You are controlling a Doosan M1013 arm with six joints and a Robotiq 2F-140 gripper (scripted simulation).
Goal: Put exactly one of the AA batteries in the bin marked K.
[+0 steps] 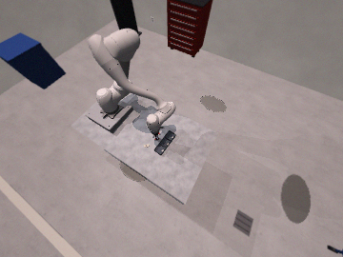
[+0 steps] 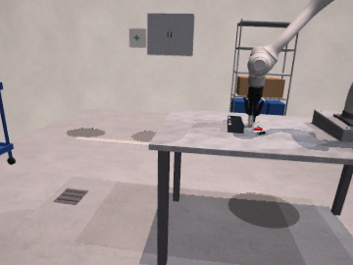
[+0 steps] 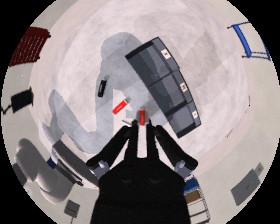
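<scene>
Right now my hand is 60 mm past the white piece, 120 mm to the left of it and 30 mm above it. Also, from my hand: dark AA battery (30 mm behind, 130 mm to the left, 30 mm below).
</scene>
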